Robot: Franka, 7 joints.
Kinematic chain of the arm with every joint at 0, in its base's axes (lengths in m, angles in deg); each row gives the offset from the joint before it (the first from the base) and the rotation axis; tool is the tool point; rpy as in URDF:
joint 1: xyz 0 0 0.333 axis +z
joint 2: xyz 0 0 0 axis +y
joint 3: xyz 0 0 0.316 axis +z
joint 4: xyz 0.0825 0 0 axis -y
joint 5: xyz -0.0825 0 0.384 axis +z
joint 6: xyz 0 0 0 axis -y
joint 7: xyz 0.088 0 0 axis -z
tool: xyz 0 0 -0.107 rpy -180 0 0
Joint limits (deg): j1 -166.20..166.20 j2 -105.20..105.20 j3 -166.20..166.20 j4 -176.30..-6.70 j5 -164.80..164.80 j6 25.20..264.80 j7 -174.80..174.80
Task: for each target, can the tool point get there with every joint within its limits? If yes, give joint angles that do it. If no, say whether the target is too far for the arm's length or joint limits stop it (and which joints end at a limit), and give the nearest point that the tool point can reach.
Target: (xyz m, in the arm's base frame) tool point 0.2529 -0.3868 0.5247
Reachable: yes | joints -22.80 -23.06 -21.32 -136.95 77.36 179.77 67.50
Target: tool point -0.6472 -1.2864 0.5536
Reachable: no: too far | nearest point -0.3811 -0.7575 0.4629 | short by 0.599 m
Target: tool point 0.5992 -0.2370 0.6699
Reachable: yes | joints -134.34 -28.22 91.42 -93.40 135.55 112.53 79.65
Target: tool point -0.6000 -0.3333 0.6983
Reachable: yes | joints -25.84 -41.53 -96.81 -74.89 105.02 134.73 21.60
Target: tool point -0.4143 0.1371 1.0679
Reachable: yes | joints -54.13 -29.02 -79.23 -28.46 118.40 141.24 107.13
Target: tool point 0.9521 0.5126 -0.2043
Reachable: no: too far | nearest point 0.6765 0.3642 -0.0488 | short by 0.350 m
